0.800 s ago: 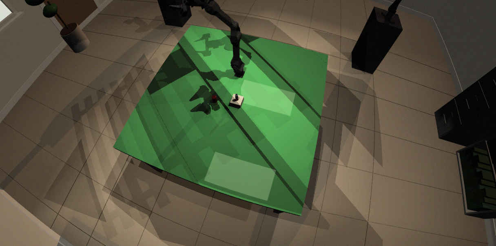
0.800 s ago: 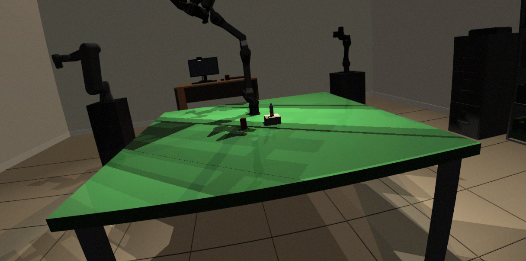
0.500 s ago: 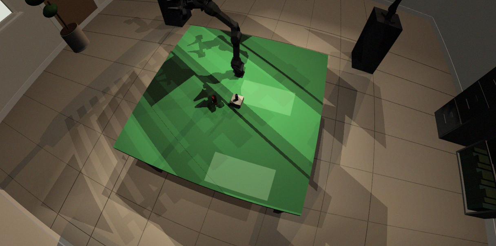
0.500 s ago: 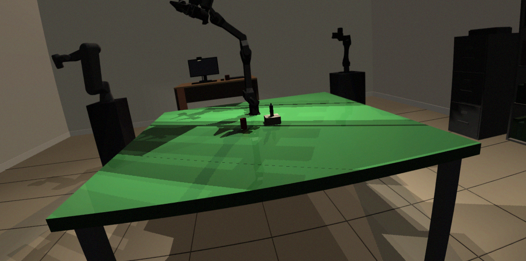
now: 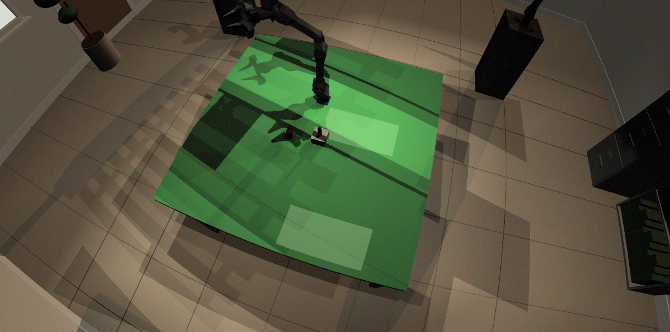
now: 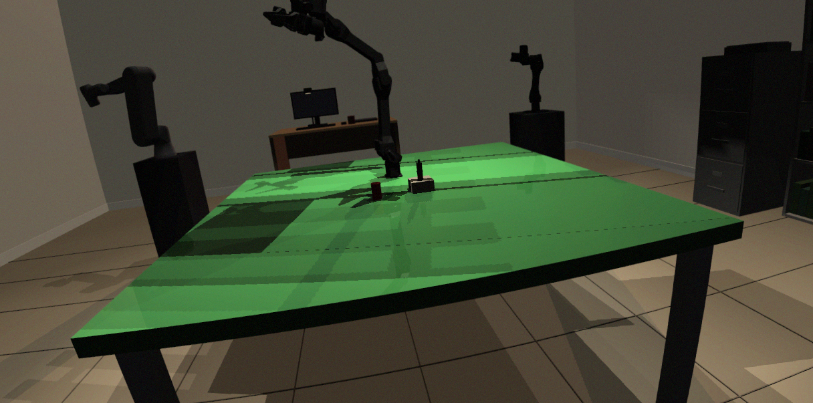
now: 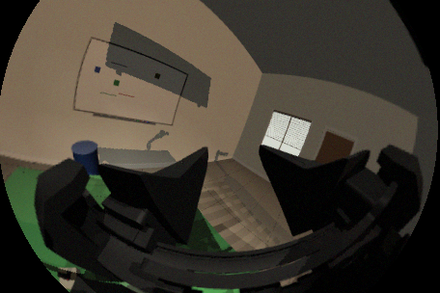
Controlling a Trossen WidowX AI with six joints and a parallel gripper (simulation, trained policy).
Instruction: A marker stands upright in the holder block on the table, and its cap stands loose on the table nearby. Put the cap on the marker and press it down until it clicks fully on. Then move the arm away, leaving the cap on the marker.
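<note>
My gripper tip is 58 cm above the red cap, 26 cm to the right of it and 10 cm short of it. The rest, counted from my gripper tip: pale holder block: 58 cm below, 41 cm to the left, 6 cm ahead.
</note>
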